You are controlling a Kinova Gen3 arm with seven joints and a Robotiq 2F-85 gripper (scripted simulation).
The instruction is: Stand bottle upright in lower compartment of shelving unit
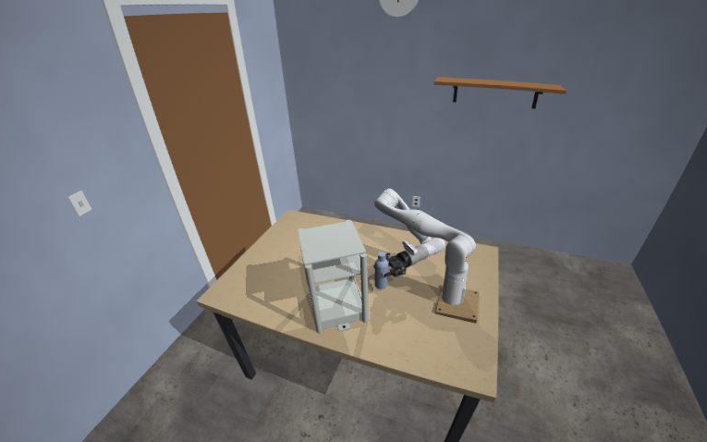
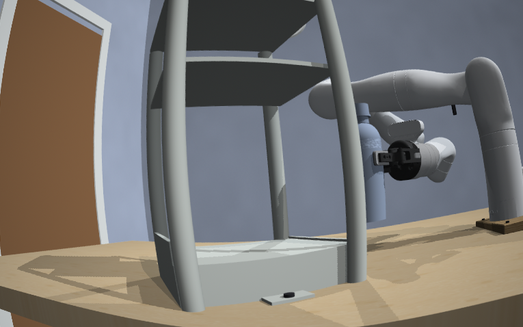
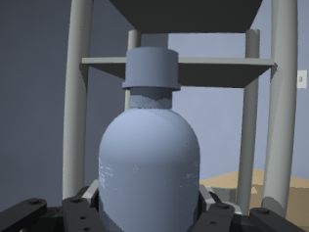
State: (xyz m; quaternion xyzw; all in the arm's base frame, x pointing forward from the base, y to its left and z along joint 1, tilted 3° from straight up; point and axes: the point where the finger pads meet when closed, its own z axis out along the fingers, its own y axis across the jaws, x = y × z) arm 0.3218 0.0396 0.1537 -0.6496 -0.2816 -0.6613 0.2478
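My gripper is now 180 mm short of the grey shelving unit, 110 mm to the right of it and 30 mm below it. Round my hand: blue-grey bottle (20 mm above).
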